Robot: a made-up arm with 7 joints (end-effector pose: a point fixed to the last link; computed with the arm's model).
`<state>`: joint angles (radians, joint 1 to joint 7).
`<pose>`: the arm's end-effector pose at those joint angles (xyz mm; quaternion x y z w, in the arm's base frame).
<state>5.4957 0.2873 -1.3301 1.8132 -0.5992 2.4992 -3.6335</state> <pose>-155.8 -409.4 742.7 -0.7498 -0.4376 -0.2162 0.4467</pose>
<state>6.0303 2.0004 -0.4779 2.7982 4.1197 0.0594 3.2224</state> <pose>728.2 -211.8 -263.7 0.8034 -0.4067 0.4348 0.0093</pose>
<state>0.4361 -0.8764 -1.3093 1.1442 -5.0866 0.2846 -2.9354</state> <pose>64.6 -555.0 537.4 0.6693 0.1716 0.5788 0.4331</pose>
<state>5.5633 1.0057 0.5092 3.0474 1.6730 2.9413 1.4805</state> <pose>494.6 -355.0 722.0 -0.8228 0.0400 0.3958 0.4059</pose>
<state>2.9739 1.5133 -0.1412 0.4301 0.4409 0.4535 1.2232</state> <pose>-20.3 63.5 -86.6 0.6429 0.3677 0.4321 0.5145</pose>
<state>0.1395 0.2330 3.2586 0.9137 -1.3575 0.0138 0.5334</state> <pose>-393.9 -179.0 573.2 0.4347 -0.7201 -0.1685 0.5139</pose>
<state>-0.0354 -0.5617 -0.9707 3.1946 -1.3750 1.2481 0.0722</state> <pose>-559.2 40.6 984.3 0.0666 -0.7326 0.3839 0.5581</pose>
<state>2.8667 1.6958 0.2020 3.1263 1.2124 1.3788 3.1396</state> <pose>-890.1 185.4 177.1 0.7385 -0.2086 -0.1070 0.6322</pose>
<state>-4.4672 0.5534 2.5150 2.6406 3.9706 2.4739 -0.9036</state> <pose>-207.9 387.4 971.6 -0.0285 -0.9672 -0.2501 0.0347</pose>
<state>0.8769 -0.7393 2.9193 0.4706 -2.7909 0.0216 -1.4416</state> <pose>-165.3 -136.0 70.8 -0.6210 -0.7711 -0.1300 0.0541</pose>
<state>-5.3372 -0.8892 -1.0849 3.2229 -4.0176 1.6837 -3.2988</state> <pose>-532.2 -452.9 801.6 -0.6347 -0.0089 0.4017 0.6601</pose>
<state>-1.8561 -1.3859 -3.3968 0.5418 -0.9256 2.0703 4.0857</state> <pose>182.8 75.8 34.8 0.2581 -0.0337 0.9467 0.1896</pose>
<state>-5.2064 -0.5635 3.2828 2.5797 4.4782 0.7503 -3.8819</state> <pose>-301.5 -608.9 901.7 -0.1912 -0.5086 0.5332 0.6484</pose>
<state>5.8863 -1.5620 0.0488 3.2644 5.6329 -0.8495 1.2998</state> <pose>-722.6 365.9 72.5 -0.6946 0.6023 0.3755 0.1178</pose>
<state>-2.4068 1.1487 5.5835 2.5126 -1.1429 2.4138 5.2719</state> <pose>-694.4 -329.5 470.8 -0.1302 0.6219 0.5876 0.5010</pose>
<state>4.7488 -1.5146 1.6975 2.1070 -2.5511 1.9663 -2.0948</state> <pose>290.1 808.0 322.6 0.0445 -0.4301 -0.5436 0.7194</pose>
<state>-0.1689 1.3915 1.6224 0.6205 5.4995 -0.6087 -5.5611</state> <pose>219.5 387.7 384.1 -0.5433 -0.1566 0.1002 0.8187</pose>
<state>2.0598 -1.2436 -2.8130 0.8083 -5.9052 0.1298 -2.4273</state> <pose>278.4 -225.9 -131.2 -0.7957 -0.5174 -0.1561 0.2735</pose>
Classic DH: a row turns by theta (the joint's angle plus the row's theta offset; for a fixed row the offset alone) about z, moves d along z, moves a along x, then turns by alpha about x. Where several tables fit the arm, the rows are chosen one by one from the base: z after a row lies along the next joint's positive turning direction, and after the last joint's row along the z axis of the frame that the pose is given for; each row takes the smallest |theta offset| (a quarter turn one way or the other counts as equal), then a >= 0, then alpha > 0; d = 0 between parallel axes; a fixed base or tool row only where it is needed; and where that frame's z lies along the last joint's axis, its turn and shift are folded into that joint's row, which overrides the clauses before.
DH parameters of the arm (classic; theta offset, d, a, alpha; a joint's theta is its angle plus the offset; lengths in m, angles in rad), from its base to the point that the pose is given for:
joint 1: 0 0.258 0 -1.5708
joint 2: 0 0 0 1.5708
joint 3: 0 0.426 0.0377 1.5708
joint 4: 0 0 0.0902 1.5708
joint 5: 0 0.3988 0 1.5708
joint 6: 0 0 0.0688 -1.5708
joint 7: 0 0.0879 0 0

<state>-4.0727 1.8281 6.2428 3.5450 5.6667 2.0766 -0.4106</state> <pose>-439.5 688.8 176.4 0.3323 0.8762 0.1363 0.3214</pose>
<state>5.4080 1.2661 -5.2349 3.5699 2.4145 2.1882 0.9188</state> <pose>237.9 -616.6 672.8 -0.3489 -0.4433 -0.1696 0.8081</pose>
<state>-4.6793 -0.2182 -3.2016 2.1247 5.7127 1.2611 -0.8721</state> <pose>-40.8 -579.3 863.4 0.8487 -0.3233 -0.1706 0.3823</pose>
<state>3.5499 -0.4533 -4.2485 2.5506 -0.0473 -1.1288 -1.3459</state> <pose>402.2 97.6 1002.1 -0.2241 0.1492 0.5360 0.8001</pose>
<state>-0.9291 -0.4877 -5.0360 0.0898 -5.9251 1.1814 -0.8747</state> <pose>125.1 33.8 210.5 -0.8670 -0.2889 0.4047 0.0335</pose>
